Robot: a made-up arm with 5 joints. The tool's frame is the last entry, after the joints.
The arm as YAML. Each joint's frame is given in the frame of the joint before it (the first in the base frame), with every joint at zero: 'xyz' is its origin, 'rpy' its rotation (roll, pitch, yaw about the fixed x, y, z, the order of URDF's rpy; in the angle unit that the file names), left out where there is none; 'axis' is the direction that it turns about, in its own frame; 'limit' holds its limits. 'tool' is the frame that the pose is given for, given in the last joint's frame.
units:
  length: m
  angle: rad
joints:
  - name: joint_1
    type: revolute
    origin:
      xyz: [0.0, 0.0, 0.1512]
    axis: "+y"
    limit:
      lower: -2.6
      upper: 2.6
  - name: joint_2
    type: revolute
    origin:
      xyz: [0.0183, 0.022, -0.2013]
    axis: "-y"
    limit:
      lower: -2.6
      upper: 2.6
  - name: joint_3
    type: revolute
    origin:
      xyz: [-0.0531, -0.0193, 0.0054]
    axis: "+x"
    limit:
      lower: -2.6
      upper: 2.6
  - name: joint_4
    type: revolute
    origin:
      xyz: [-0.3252, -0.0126, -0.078]
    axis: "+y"
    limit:
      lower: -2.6
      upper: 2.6
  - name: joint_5
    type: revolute
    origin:
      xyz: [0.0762, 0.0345, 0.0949]
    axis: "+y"
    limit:
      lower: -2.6
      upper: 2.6
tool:
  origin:
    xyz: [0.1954, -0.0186, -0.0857]
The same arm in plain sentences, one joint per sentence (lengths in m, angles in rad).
The arm has five revolute joints in a row. What follows holds with every joint at zero, and every direction is one of the base frame's.
The first joint sits 0.1512 m along +z from the base frame's origin and rotates about +y, from -2.6 to 2.6 rad.
The second joint sits 0.0183 m along +x and 0.022 m along +y and 0.2013 m along -z from the first joint and rotates about -y, from -2.6 to 2.6 rad.
The third joint sits 0.0531 m along -x and 0.0193 m along -y and 0.0054 m along +z from the second joint and rotates about +x, from -2.6 to 2.6 rad.
The fourth joint sits 0.3252 m along -x and 0.0126 m along -y and 0.078 m along -z from the third joint and rotates about +y, from -2.6 to 2.6 rad.
The fifth joint sits 0.0762 m along +x and 0.0345 m along +y and 0.0949 m along +z from the fourth joint and rotates about +y, from -2.6 to 2.6 rad.
The tool frame, which is the frame that the pose is given for, sits 0.1954 m along +x and 0.0186 m along -y and 0.0857 m along -z from the fifth joint; its axes are parallel to the base frame's.

